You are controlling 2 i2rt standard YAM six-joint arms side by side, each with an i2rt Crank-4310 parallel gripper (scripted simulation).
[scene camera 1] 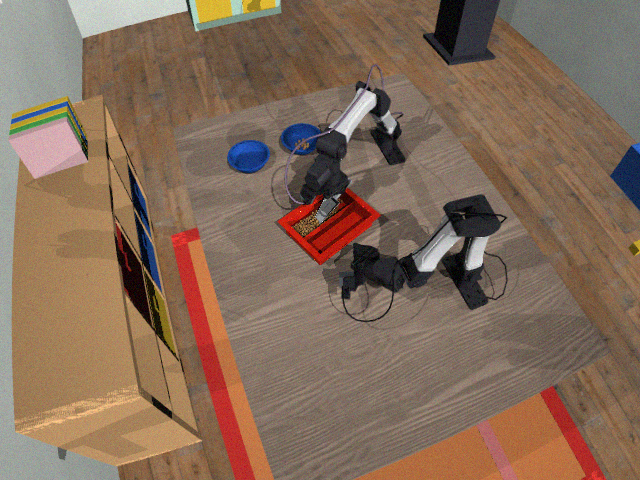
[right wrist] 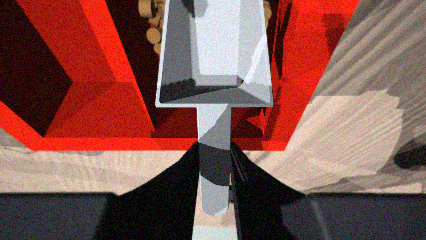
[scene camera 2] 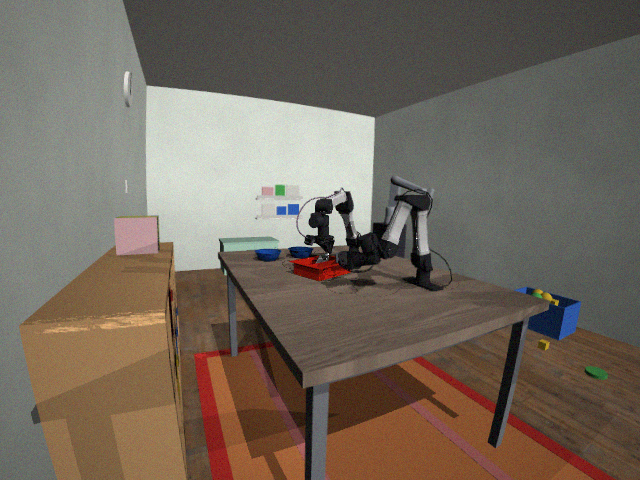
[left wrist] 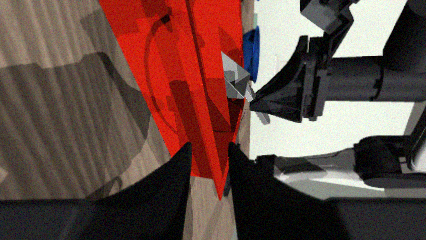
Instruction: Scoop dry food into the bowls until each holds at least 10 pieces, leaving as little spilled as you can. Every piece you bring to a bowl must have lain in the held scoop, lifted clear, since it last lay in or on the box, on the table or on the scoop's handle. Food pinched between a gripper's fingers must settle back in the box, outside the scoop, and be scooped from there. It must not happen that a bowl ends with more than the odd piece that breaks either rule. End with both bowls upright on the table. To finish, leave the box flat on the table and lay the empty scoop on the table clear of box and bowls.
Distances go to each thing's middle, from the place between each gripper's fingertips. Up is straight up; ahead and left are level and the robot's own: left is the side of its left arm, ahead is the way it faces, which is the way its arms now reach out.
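Grey scoop: 22 cm to the right of my left hand [scene camera 1: 353,247], 3 cm below it. Red box, from my left hand: 3 cm ahead, 15 cm to the right, 4 cm below.
Red box [scene camera 1: 326,240], from my right hand: 70 mm ahead, 80 mm to the left, 40 mm below. Grey scoop [right wrist: 213,62], from my right hand: 30 mm ahead, 10 mm to the left, 30 mm below.
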